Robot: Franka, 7 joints.
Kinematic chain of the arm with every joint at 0, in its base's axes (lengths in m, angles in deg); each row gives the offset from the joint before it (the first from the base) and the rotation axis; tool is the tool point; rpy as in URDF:
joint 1: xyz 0 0 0.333 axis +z
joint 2: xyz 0 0 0 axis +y
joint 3: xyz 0 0 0.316 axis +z
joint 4: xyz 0.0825 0 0 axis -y
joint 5: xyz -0.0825 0 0.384 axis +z
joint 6: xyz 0 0 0 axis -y
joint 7: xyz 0.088 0 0 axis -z
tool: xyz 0 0 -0.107 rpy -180 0 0
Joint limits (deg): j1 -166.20..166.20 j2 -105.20..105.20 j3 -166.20..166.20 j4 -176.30..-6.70 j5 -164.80..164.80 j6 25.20..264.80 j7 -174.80..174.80
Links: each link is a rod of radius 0.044 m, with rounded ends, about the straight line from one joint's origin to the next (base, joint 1, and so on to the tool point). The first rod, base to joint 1, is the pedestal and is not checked.
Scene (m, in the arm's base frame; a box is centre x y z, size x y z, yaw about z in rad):
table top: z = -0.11
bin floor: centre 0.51 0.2 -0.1 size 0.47 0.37 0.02 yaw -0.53
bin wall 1: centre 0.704 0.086 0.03 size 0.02 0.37 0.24 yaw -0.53
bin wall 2: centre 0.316 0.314 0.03 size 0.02 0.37 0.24 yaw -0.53
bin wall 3: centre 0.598 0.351 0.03 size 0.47 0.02 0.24 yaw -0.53
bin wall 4: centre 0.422 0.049 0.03 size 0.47 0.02 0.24 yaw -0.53
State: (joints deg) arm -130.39 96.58 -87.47 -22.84 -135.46 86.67 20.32
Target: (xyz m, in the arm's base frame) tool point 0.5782 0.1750 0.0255
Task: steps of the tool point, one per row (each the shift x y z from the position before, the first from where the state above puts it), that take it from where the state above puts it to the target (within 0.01 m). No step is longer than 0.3 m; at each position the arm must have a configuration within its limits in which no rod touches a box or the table.
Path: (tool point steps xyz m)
1: -0.0583 0.1218 0.2275
2: 0.0255 0.1720 0.2190
3: 0.1192 0.1986 0.1747
4: 0.2028 0.1918 0.0971
5: 0.2558 0.1503 -0.0013
6: 0.2632 0.0814 -0.1021
7: 0.2205 0.0006 -0.1842
8: 0.1357 -0.0739 -0.2302
9: 0.0286 -0.1256 -0.2303
10: 0.0142 0.0039 -0.1264
11: -0.0142 -0.0039 -0.1316

